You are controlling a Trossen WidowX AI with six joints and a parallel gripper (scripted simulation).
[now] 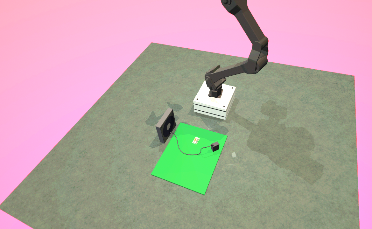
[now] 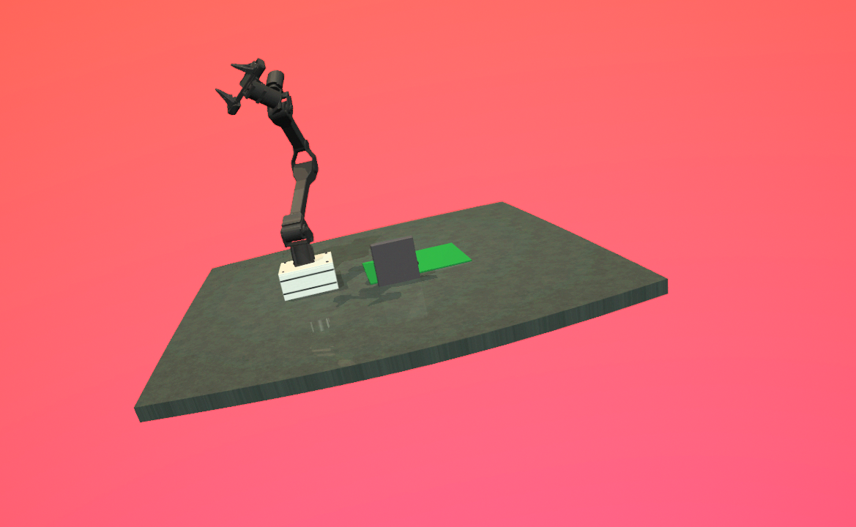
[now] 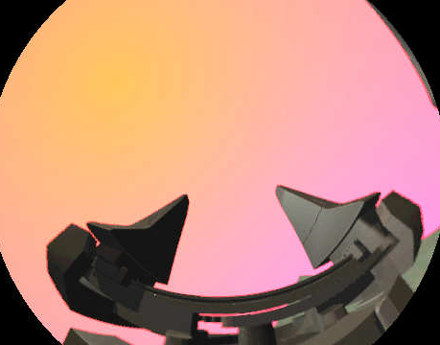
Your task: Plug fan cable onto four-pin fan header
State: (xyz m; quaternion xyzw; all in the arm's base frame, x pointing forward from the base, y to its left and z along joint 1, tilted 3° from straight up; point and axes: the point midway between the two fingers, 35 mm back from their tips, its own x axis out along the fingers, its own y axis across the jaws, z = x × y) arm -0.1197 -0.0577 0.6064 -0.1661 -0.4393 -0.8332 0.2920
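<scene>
The fan cable plug lies 420 mm ahead of my gripper tip, 100 mm to the left of it and 680 mm below it. From my gripper tip the other things lie so: fan 380 mm ahead, 140 mm to the right, 650 mm below; green board 470 mm ahead, 720 mm below.
</scene>
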